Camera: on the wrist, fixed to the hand. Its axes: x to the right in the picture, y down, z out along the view.
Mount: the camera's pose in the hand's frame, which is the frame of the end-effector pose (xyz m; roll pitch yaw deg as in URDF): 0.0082 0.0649 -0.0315 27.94 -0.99 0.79
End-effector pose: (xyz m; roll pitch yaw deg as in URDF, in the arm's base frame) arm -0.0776 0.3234 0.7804 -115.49 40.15 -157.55
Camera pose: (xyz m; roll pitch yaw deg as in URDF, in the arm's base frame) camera -0.0781 0.3842 0.7407 -87.06 41.29 -156.81
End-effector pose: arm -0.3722 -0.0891 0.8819 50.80 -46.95 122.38
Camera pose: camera -0.4186 -0.1382 0.9086 79.04 -48.19 121.98
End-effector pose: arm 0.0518 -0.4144 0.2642 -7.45 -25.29 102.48
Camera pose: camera -0.0123 -0.4036 0.2319 20.06 -26.17 103.50
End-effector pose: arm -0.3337 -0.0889 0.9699 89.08 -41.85 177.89
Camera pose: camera -0.2981 -0.1228 1.0233 117.92 -42.65 176.56
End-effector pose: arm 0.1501 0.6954 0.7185 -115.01 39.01 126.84
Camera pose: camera 0.2083 0.7111 0.6780 -86.59 40.14 127.58
